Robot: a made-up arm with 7 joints. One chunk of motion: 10 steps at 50 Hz.
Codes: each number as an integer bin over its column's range. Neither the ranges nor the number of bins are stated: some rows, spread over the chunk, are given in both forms.
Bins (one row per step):
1: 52 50 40 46 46 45
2: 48 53 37 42 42 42
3: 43 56 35 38 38 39
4: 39 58 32 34 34 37
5: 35 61 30 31 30 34
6: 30 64 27 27 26 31
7: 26 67 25 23 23 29
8: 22 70 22 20 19 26
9: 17 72 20 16 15 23
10: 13 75 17 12 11 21
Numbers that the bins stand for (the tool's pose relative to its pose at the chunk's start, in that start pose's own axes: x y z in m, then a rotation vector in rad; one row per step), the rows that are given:
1: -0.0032 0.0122 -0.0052 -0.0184 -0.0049 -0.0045
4: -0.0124 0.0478 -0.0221 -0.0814 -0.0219 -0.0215
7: -0.0216 0.0878 -0.0370 -0.1392 -0.0375 -0.0385
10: -0.0308 0.1233 -0.0539 -0.1970 -0.0544 -0.0555
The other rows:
2: -0.0061 0.0256 -0.0115 -0.0394 -0.0106 -0.0109
3: -0.0096 0.0389 -0.0158 -0.0604 -0.0163 -0.0173
5: -0.0153 0.0611 -0.0264 -0.0972 -0.0276 -0.0279
6: -0.0188 0.0744 -0.0327 -0.1182 -0.0332 -0.0342
8: -0.0244 0.1011 -0.0433 -0.1549 -0.0431 -0.0448
9: -0.0280 0.1100 -0.0476 -0.1760 -0.0488 -0.0512

